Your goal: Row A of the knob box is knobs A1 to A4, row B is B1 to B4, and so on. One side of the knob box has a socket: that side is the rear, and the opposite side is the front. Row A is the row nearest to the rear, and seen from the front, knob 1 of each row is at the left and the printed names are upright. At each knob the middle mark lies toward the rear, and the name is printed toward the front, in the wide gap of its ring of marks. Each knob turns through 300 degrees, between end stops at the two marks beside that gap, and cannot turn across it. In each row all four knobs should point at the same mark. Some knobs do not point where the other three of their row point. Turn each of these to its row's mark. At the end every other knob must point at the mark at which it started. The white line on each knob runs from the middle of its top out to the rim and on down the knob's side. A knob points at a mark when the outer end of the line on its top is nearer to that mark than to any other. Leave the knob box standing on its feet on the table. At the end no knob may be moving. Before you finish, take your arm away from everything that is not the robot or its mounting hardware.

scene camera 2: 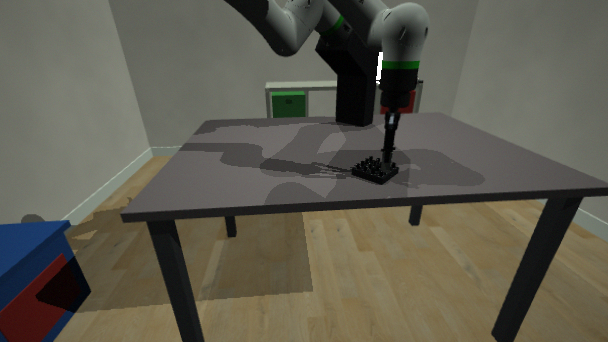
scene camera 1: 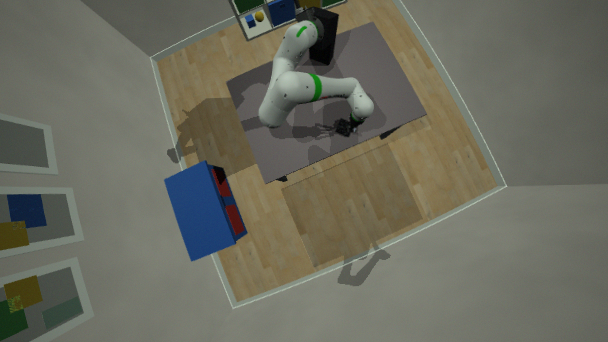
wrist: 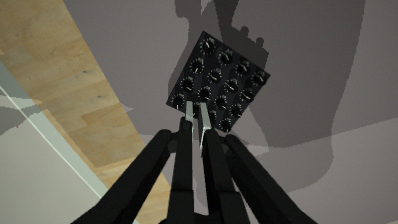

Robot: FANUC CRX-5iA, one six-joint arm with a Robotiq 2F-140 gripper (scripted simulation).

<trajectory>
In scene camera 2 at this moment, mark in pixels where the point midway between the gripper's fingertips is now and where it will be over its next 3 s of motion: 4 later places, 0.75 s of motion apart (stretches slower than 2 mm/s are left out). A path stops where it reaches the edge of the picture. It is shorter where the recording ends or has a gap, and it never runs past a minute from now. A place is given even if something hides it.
The gripper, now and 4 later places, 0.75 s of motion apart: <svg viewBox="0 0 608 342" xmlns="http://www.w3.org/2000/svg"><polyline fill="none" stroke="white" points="385,170 386,160 383,157 376,155 368,152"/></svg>
</trajectory>
